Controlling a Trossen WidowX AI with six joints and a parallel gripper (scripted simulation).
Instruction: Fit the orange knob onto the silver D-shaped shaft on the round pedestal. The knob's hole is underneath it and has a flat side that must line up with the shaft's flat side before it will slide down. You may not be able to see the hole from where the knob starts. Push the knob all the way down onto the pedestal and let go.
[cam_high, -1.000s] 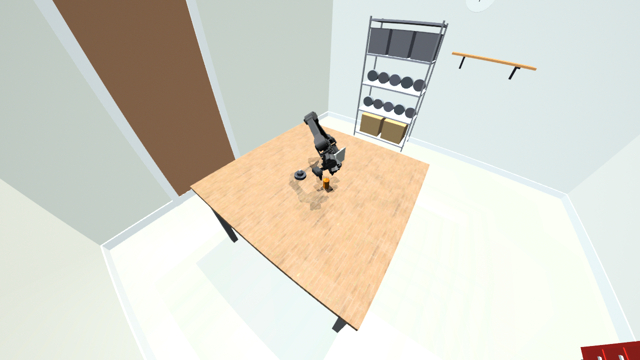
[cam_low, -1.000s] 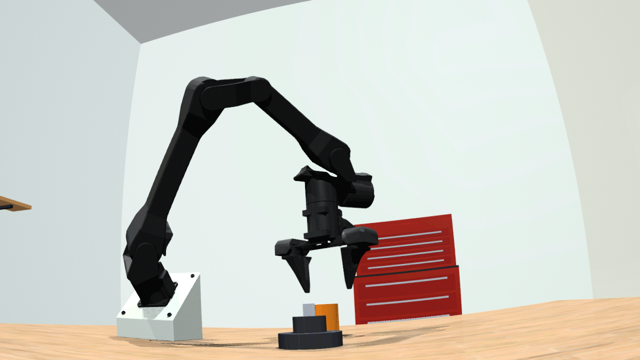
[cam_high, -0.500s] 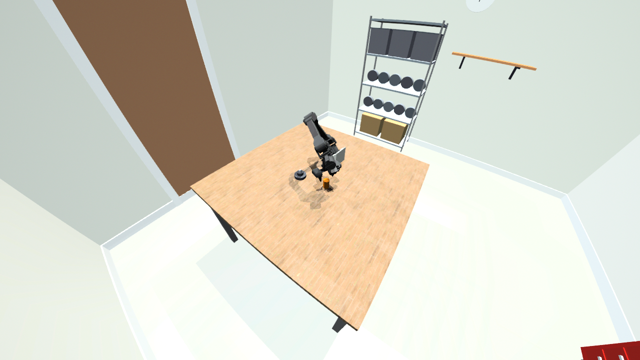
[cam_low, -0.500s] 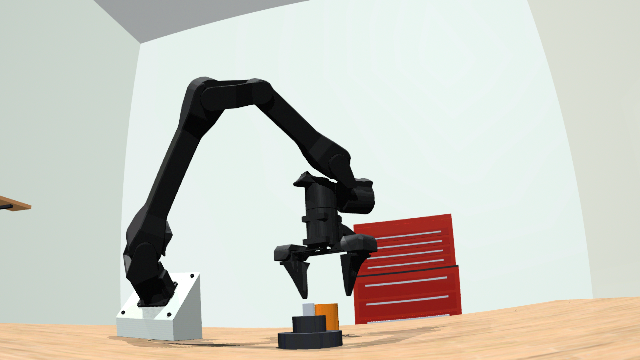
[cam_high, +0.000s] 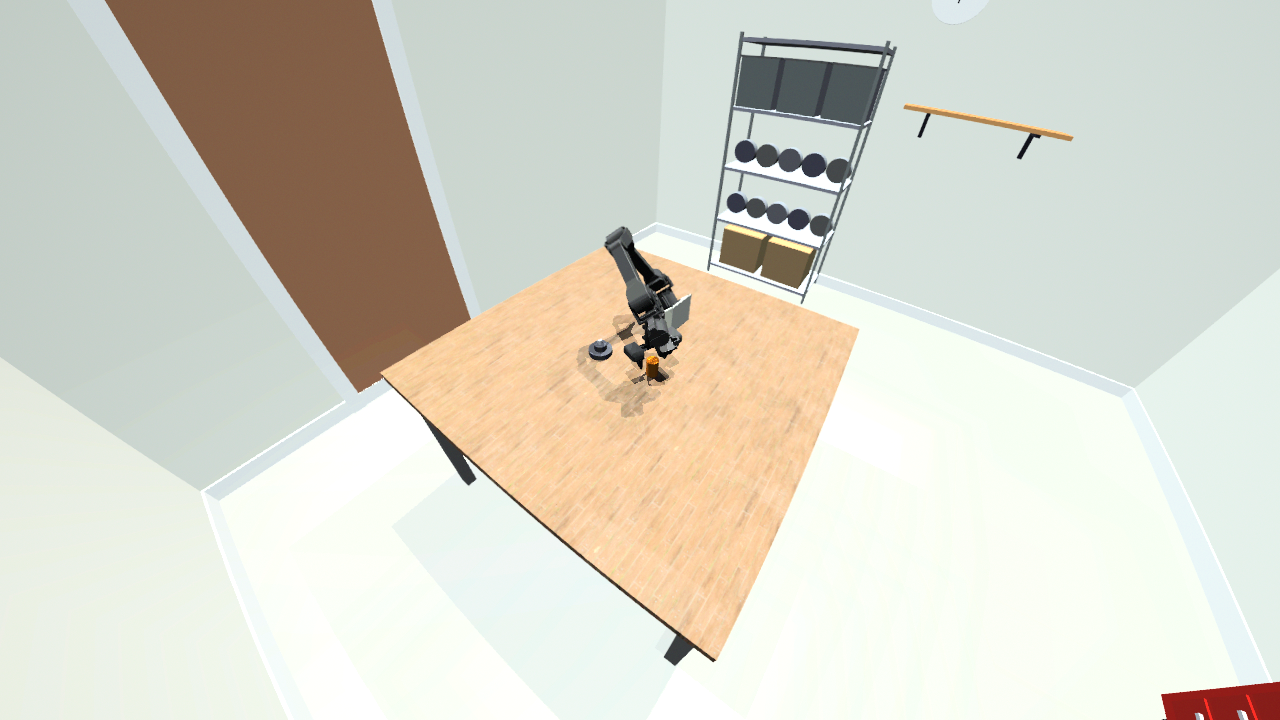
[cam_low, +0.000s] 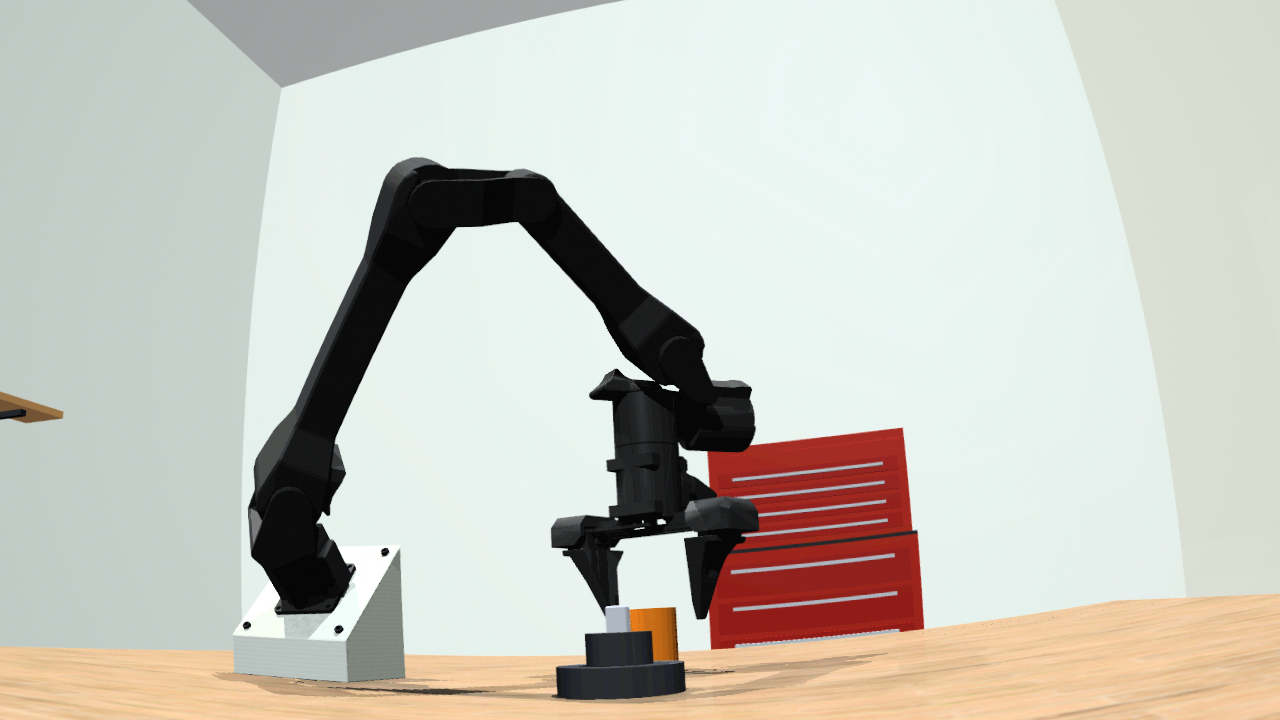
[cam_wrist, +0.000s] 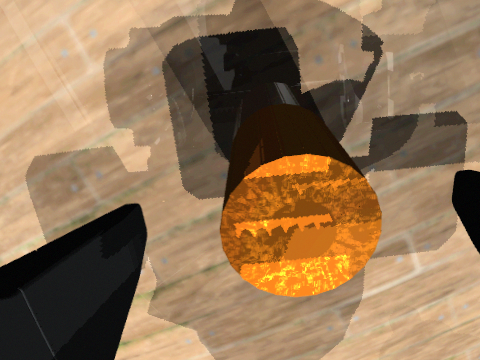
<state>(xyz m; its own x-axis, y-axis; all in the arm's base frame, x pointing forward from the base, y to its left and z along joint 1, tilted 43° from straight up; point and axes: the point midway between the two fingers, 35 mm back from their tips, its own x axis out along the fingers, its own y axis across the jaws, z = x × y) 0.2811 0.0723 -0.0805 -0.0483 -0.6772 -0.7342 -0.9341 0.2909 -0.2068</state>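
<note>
Right now the orange knob is right at my gripper tip. From my gripper tip the other things lie so: dark round pedestal (200 mm to the right, 20 mm below, 20 mm ahead).
</note>
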